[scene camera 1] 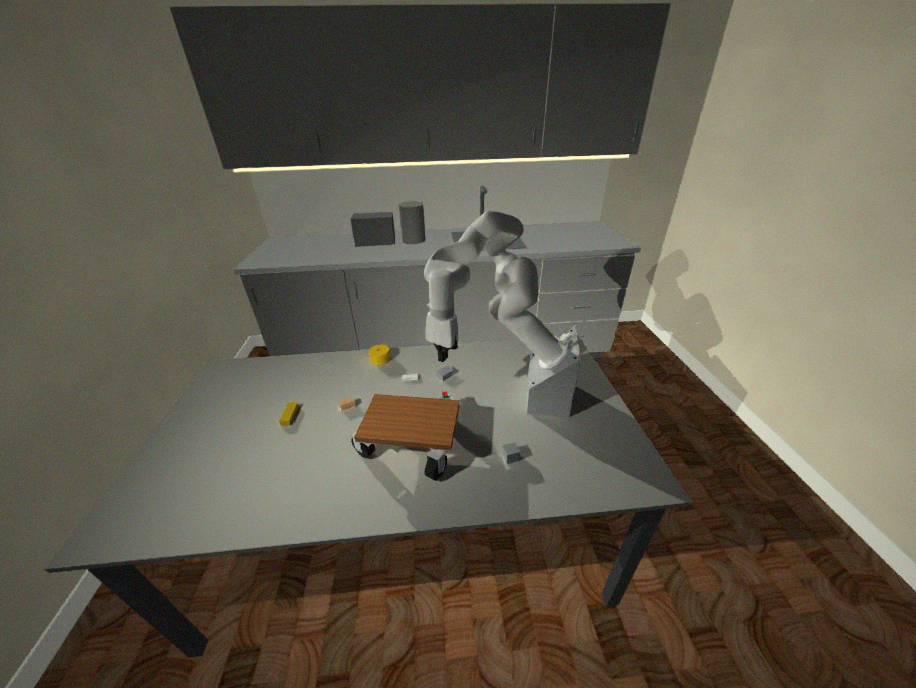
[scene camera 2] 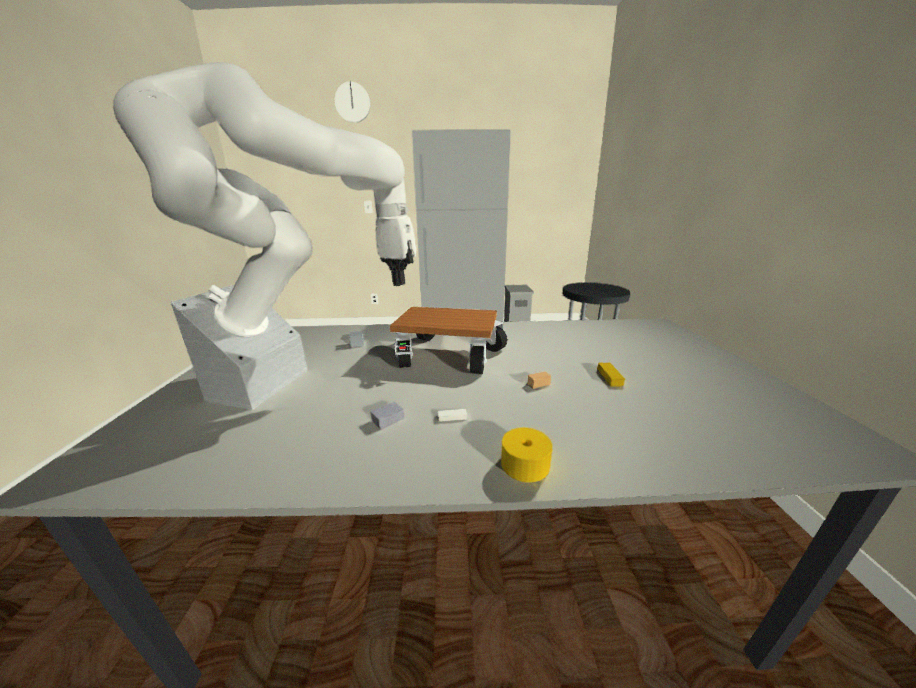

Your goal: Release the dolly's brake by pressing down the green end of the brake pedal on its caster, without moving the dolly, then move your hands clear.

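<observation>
The dolly, a wooden board (scene camera 1: 408, 421) (scene camera 2: 445, 320) on casters, stands upright on the table. The brake pedal (scene camera 1: 445, 394) (scene camera 2: 402, 345) sits on the caster at the corner nearest the robot's base side. It has a green end and a red end; in the scene camera 2 view the green shows above the red. Its exact tilt is too small to tell. My gripper (scene camera 1: 442, 357) (scene camera 2: 399, 282) is shut and empty, pointing down. It is in the air, above the height of the board and apart from the dolly and pedal.
On the table (scene camera 1: 222, 488) (scene camera 2: 666, 444) lie a yellow cylinder (scene camera 1: 379, 355) (scene camera 2: 526, 455), a white piece (scene camera 1: 410, 377) (scene camera 2: 451, 416), a purplish-grey block (scene camera 1: 444, 373) (scene camera 2: 387, 415), an orange block (scene camera 1: 347, 404) (scene camera 2: 539, 380), a yellow bar (scene camera 1: 289, 413) (scene camera 2: 610, 375) and a blue-grey block (scene camera 1: 510, 452) (scene camera 2: 356, 339).
</observation>
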